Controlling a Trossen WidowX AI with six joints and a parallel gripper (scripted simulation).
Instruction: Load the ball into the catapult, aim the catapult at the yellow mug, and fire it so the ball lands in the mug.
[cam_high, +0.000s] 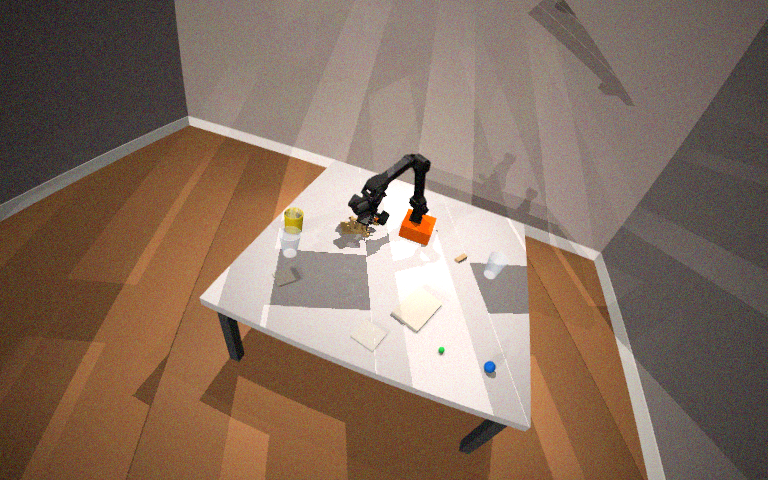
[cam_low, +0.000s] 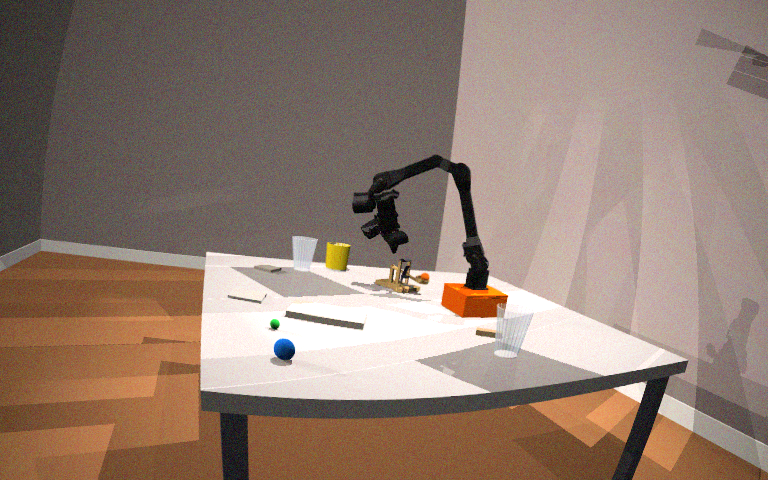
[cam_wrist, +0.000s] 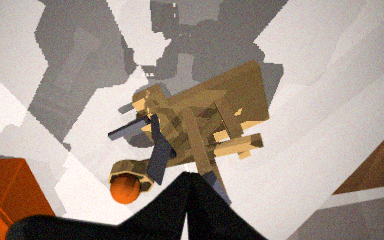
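The orange ball lies 110 mm behind my gripper tip, 40 mm to the left of it and 70 mm below it. Round my gripper tip: yellow mug: 100 mm ahead, 310 mm to the right, 100 mm below; small wooden catapult: 60 mm behind, 10 mm to the right, 80 mm below; small wooden block: 100 mm behind, 500 mm to the left, 120 mm below.
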